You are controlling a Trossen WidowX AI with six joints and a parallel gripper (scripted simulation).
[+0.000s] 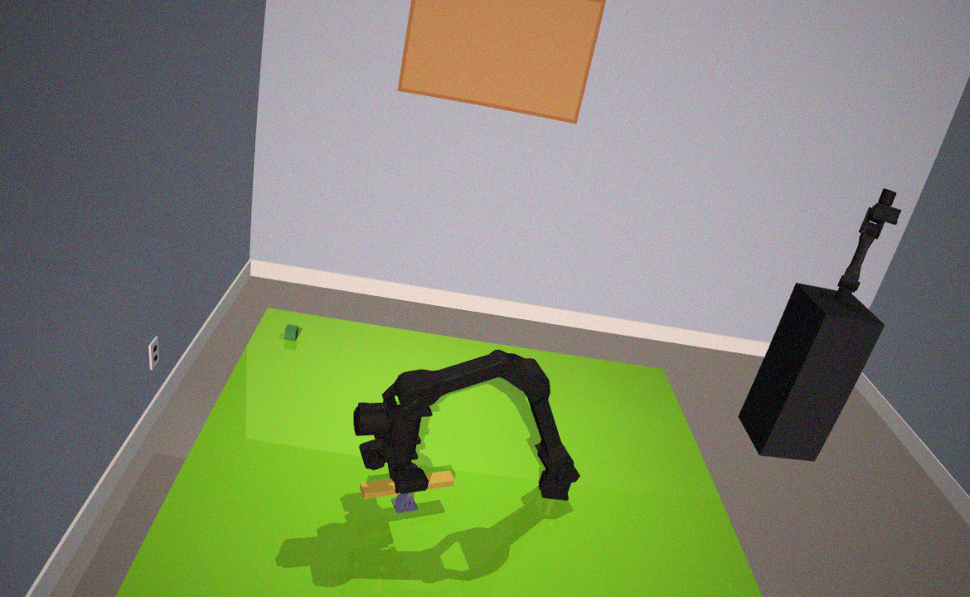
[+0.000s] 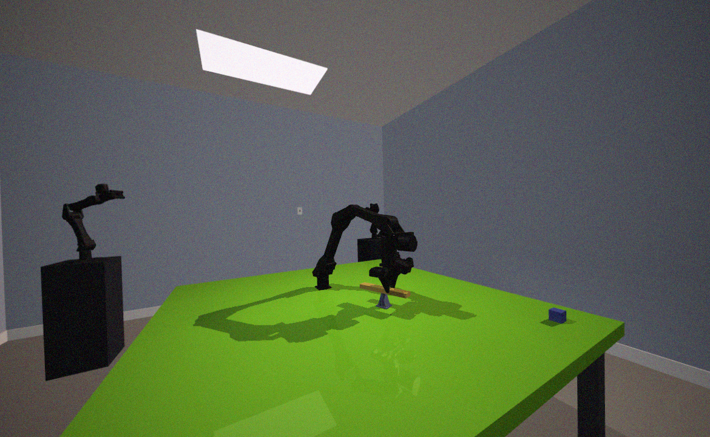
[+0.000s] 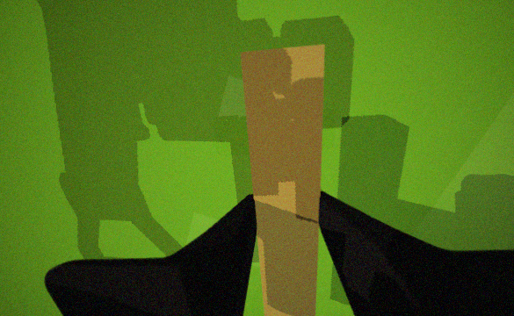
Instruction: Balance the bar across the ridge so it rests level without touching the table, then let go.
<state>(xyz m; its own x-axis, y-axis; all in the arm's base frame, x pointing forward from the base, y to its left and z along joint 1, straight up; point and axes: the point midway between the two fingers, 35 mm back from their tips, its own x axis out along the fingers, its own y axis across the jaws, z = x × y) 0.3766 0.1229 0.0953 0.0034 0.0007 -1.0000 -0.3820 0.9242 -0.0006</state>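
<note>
Right now the bar is 30 mm behind my gripper tip and 10 mm to the right of it. From my gripper tip the other things lie so: small blue cube 380 mm to the left, 360 mm ahead, 40 mm below; small green cube 620 mm to the right, 360 mm ahead, 40 mm below.
</note>
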